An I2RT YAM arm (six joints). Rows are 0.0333 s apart.
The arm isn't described. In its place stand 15 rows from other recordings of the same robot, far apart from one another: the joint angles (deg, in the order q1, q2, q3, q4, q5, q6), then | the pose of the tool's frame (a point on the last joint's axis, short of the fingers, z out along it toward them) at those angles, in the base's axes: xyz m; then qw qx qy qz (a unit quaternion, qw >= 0).
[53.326, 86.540, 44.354, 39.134, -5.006, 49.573] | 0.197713, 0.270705, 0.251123, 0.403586, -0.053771, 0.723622, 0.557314
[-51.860, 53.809, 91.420, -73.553, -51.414, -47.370] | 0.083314, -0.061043, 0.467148, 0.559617, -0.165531, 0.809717, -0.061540
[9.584, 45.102, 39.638, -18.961, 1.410, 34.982] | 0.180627, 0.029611, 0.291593, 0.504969, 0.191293, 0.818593, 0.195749
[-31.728, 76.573, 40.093, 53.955, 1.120, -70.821] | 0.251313, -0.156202, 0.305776, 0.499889, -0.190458, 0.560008, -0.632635
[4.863, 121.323, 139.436, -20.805, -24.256, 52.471] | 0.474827, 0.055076, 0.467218, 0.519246, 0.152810, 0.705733, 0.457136
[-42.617, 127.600, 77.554, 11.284, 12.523, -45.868] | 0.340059, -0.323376, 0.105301, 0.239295, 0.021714, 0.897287, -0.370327
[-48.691, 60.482, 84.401, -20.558, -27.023, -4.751] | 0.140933, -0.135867, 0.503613, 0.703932, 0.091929, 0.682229, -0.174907
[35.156, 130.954, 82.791, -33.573, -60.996, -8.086] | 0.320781, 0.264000, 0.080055, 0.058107, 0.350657, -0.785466, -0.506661
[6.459, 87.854, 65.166, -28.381, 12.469, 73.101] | 0.326426, 0.029220, 0.253569, 0.320096, 0.545107, 0.763306, 0.133271
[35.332, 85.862, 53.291, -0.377, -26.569, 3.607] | 0.258815, 0.202987, 0.237919, 0.370911, -0.339279, 0.792534, 0.345259
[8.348, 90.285, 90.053, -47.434, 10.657, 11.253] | 0.337304, 0.042842, 0.355940, 0.369021, 0.057058, 0.927354, -0.024139
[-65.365, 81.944, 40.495, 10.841, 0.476, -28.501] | 0.125068, -0.273442, 0.201888, 0.335645, 0.276604, 0.823445, -0.364377
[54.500, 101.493, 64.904, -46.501, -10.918, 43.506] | 0.179286, 0.262961, 0.166183, 0.032315, 0.100893, -0.988536, -0.107574
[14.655, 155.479, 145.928, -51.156, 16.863, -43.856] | 0.548867, 0.132858, 0.147335, 0.206284, -0.435368, 0.853094, -0.200331
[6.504, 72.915, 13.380, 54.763, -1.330, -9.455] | 0.226025, 0.026600, 0.175980, 0.677006, -0.109936, 0.727666, -0.008894
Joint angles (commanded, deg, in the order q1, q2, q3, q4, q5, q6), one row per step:
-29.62 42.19 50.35 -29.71 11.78 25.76
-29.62 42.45 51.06 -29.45 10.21 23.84
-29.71 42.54 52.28 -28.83 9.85 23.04
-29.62 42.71 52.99 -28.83 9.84 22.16
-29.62 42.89 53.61 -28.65 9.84 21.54
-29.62 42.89 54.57 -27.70 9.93 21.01
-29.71 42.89 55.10 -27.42 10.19 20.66
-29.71 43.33 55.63 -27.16 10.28 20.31
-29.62 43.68 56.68 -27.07 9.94 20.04
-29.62 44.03 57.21 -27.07 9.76 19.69
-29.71 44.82 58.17 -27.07 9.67 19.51
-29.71 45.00 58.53 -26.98 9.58 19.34
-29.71 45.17 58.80 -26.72 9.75 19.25
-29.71 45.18 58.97 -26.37 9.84 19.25
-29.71 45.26 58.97 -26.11 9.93 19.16
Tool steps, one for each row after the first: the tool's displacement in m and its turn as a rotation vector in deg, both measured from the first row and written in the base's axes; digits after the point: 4 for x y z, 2 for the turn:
0.0011 0.0005 0.0039 -1.20 0.29 2.15
0.0007 0.0007 0.0119 -2.56 -0.79 2.65
0.0007 0.0010 0.0156 -3.46 -0.71 3.03
0.0008 0.0009 0.0191 -4.22 -0.85 3.23
0.0002 0.0012 0.0264 -5.61 -2.14 3.25
-0.0006 0.0012 0.0300 -6.35 -2.56 3.00
0.0006 0.0004 0.0325 -6.80 -2.62 3.01
0.0009 0.0008 0.0379 -7.32 -3.19 3.47
0.0017 0.0004 0.0401 -7.63 -3.16 3.74
0.0036 -0.0009 0.0437 -7.83 -3.20 3.78
0.0040 -0.0010 0.0455 -8.07 -3.34 3.91
0.0043 -0.0013 0.0471 -8.36 -3.56 3.75
0.0042 -0.0013 0.0487 -8.65 -3.98 3.64
0.0046 -0.0016 0.0490 -8.83 -4.06 3.57

